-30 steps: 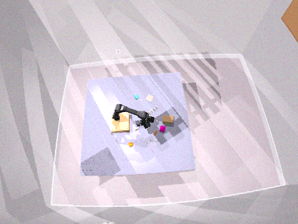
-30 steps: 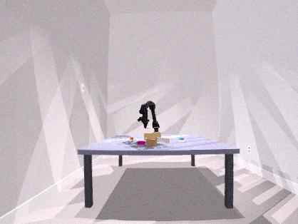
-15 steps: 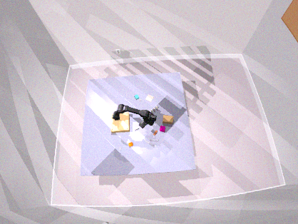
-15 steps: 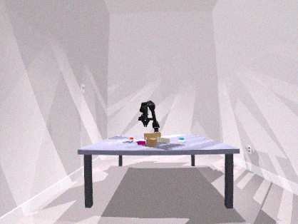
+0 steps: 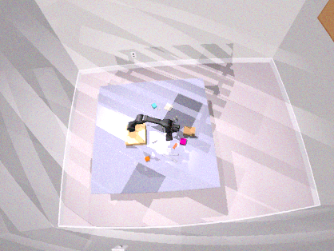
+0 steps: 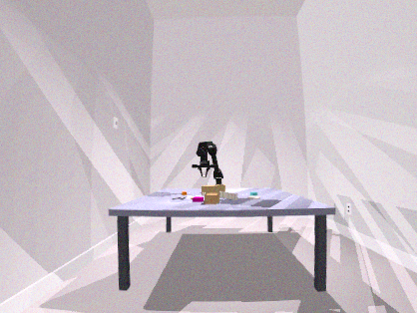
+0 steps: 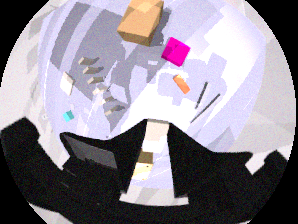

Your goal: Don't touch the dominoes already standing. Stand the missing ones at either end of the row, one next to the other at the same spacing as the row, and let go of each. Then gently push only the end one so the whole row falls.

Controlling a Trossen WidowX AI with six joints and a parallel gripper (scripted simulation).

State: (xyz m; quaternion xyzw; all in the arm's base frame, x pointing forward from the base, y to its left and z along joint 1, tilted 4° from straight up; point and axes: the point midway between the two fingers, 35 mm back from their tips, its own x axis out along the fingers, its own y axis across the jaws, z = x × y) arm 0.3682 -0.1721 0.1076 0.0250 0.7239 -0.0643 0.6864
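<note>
My gripper tip is 130 mm short of the magenta cube, 60 mm to the left of it and 150 mm above it. The rest, counted from my gripper tip: flat orange piece: 40 mm ahead, 80 mm to the right, 160 mm below; orange cube: 260 mm behind, 160 mm to the right, 150 mm below; tan box: 220 mm ahead, 40 mm to the left, 140 mm below.
</note>
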